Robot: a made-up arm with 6 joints.
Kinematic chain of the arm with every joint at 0, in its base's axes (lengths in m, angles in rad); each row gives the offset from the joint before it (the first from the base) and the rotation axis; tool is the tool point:
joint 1: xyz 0 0 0.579 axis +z
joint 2: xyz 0.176 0 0 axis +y
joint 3: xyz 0 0 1.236 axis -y
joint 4: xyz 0 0 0.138 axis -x
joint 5: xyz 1.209 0 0 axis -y
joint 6: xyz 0.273 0 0 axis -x
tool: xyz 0 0 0
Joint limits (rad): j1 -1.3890..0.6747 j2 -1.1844..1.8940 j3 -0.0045..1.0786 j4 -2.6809..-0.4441 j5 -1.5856..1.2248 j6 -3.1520..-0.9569
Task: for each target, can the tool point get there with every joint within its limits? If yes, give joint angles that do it. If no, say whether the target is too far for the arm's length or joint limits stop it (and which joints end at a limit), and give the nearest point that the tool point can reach.
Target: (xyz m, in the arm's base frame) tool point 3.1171 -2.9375 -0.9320
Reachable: no: too far | nearest point 1.9585 -1.8457 -0.3463 | short by 1.696 m
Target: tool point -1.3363 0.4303 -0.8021
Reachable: no: joint limits stop it (at a limit: joint 1, joint 2, joint 3, joint 5) | nearest point 0.0087 -0.8749 -1.0231 | short by 1.887 m
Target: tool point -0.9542 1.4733 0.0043
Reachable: no: joint limits stop it (at a limit: joint 2, joint 3, joint 4, joint 5) | nearest point -1.1068 1.7089 1.7283 | short by 1.747 m
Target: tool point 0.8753 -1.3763 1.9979
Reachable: yes | joints -0.8783 0.0749 0.1811 -2.0079 0.9769 -1.7669
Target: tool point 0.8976 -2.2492 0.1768
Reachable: yes | joints -1.1941 1.1063 0.3166 -1.4376 -0.0271 -1.6727
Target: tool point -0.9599 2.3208 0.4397
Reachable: no: joint limits stop it (at a limit: joint 2, joint 3, joint 4, joint 5) | nearest point -0.7782 1.8814 1.7283 | short by 1.374 m
